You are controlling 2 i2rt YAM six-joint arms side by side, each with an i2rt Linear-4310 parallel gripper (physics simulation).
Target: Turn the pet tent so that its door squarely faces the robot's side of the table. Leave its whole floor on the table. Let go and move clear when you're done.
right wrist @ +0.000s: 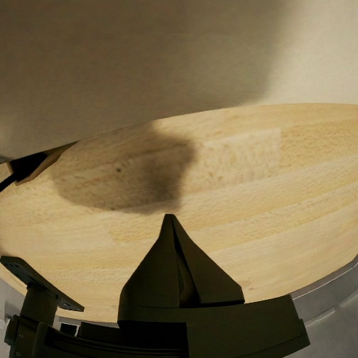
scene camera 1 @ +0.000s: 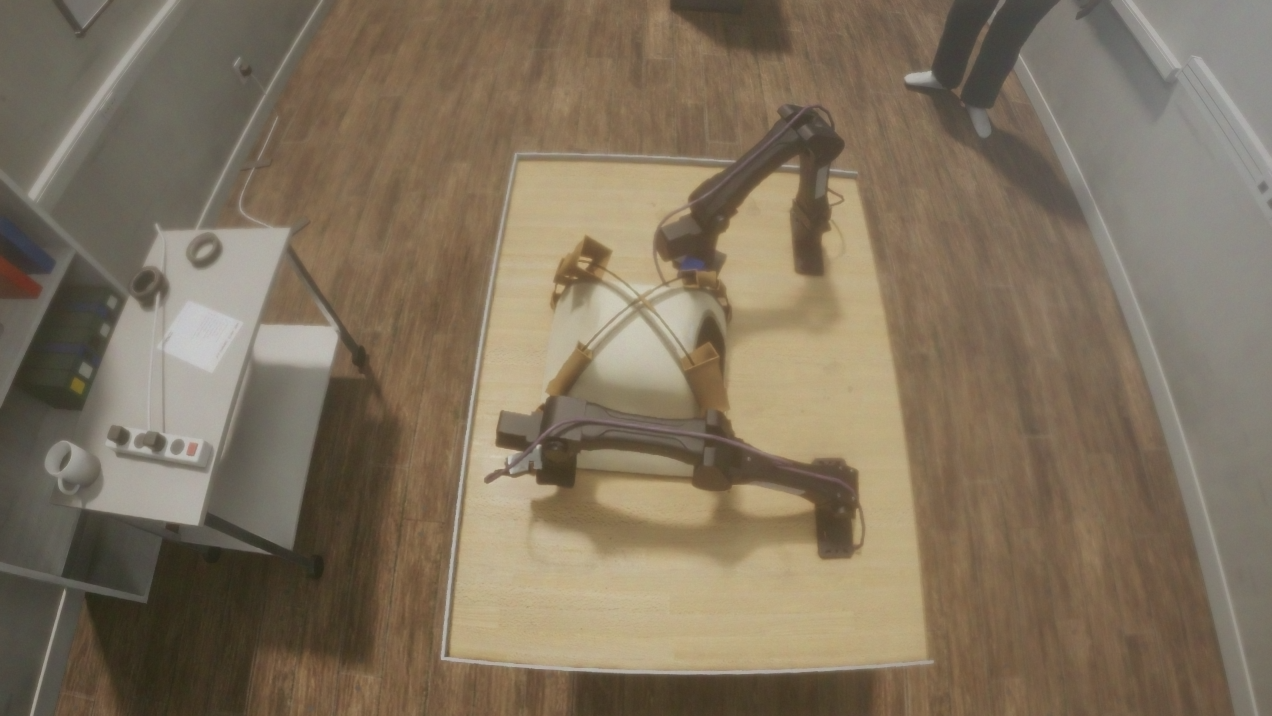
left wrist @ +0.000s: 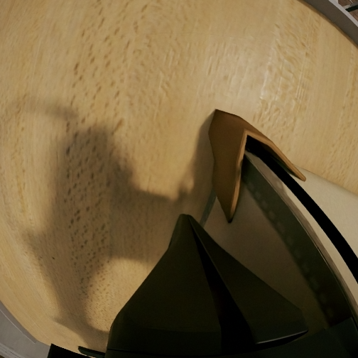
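Observation:
The pet tent (scene camera 1: pixel 631 364) (left wrist: pixel 340 200) (right wrist: pixel 150 60), cream with brown corner sleeves and crossed poles, stands on the table. Its dark door opening (scene camera 1: pixel 712 329) is on the picture's right side, toward the arm bases, looking nearly square to them. My left gripper (scene camera 1: pixel 557 473) (left wrist: pixel 182 222) is shut and empty at the tent's lower left, near a brown sleeve (left wrist: pixel 226 155). My right gripper (scene camera 1: pixel 692 264) (right wrist: pixel 168 219) is shut and empty beside the tent's upper wall, by its upper right corner. In scene camera 1 the arms hide the fingertips and part of the tent's lower wall; contact cannot be told.
The wooden table (scene camera 1: pixel 569 595) has the left arm's base (scene camera 1: pixel 834 531) and the right arm's base (scene camera 1: pixel 808 250) along its right side. The left forearm crosses over the tent's lower part. A white side table (scene camera 1: pixel 200 413) stands at the left. A person (scene camera 1: pixel 974 53) stands at the upper right.

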